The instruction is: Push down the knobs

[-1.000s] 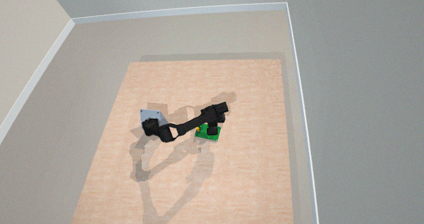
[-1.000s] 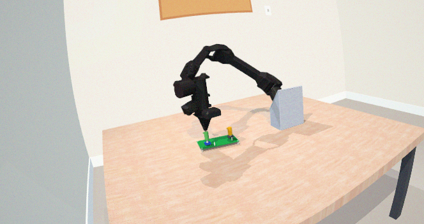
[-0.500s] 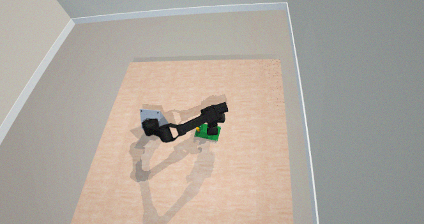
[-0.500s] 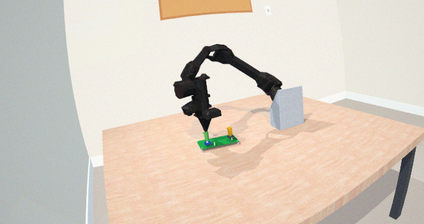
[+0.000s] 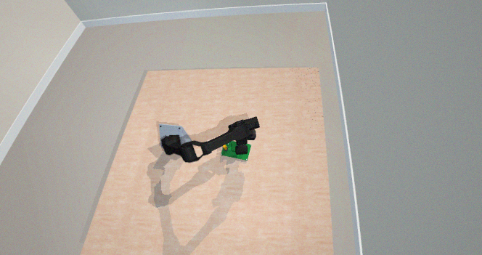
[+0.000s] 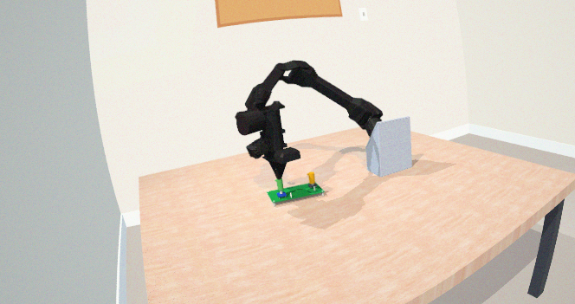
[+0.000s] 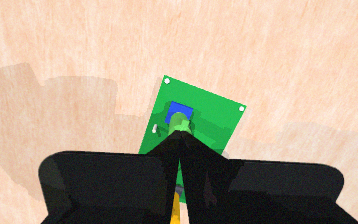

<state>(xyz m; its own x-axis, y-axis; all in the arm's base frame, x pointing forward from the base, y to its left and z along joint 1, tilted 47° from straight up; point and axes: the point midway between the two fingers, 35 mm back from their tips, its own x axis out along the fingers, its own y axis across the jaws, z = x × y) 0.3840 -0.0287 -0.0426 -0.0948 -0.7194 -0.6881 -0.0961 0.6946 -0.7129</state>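
Now: the green knob 10 mm below my gripper tip.
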